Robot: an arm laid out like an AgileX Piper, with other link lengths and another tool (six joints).
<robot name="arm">
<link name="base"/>
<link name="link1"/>
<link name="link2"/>
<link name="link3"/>
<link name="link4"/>
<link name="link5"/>
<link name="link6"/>
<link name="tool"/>
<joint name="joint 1" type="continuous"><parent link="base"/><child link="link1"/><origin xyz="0 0 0.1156" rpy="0 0 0"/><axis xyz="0 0 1"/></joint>
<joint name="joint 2" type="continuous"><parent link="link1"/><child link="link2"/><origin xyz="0 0 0" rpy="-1.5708 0 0"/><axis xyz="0 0 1"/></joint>
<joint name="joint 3" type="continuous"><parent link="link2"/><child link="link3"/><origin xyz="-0.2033 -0.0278 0" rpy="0 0 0"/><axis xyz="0 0 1"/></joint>
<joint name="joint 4" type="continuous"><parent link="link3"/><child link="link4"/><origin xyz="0.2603 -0.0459 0" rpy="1.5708 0 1.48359"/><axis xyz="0 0 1"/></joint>
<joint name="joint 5" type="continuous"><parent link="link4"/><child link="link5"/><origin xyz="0 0 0" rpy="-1.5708 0 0"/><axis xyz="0 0 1"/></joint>
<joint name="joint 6" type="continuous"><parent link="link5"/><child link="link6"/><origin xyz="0 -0.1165 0" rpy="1.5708 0 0"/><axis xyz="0 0 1"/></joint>
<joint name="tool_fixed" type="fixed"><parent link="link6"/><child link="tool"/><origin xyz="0.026 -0.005 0.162" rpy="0.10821 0 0.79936"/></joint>
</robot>
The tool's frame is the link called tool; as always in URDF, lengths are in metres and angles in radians. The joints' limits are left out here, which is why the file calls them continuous.
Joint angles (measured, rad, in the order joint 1, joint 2, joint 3, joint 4, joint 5, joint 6), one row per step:
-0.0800 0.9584 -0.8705 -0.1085 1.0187 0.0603
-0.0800 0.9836 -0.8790 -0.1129 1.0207 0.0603
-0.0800 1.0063 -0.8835 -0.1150 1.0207 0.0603
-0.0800 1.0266 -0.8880 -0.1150 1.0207 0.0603
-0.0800 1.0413 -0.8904 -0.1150 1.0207 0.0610
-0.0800 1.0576 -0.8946 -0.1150 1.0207 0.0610
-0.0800 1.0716 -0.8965 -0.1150 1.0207 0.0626
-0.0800 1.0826 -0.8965 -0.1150 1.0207 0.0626
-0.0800 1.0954 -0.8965 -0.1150 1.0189 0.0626
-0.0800 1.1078 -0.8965 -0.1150 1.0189 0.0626
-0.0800 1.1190 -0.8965 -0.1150 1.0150 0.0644
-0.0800 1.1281 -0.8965 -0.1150 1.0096 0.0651
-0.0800 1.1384 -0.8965 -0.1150 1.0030 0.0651
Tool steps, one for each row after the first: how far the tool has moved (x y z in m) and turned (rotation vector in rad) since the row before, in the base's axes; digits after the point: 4 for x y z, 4 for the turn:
0.0002 -0.0011 -0.0042 -0.0029 0.0190 -0.0002
-0.0001 -0.0005 -0.0049 -0.0006 0.0183 0.0001
0.0000 0.0000 -0.0043 0.0013 0.0157 0.0000
-0.0003 0.0000 -0.0034 0.0013 0.0122 -0.0006
0.0000 0.0000 -0.0032 0.0010 0.0121 0.0000
-0.0004 0.0001 -0.0034 0.0017 0.0118 -0.0014
-0.0008 0.0001 -0.0032 0.0009 0.0110 0.0000
-0.0004 0.0001 -0.0036 0.0009 0.0110 0.0002
-0.0009 0.0001 -0.0036 0.0010 0.0124 0.0000
0.0001 0.0001 -0.0029 0.0014 0.0071 -0.0012
0.0007 0.0000 -0.0022 0.0007 0.0036 0.0000
0.0009 0.0000 -0.0024 0.0004 0.0037 0.0007

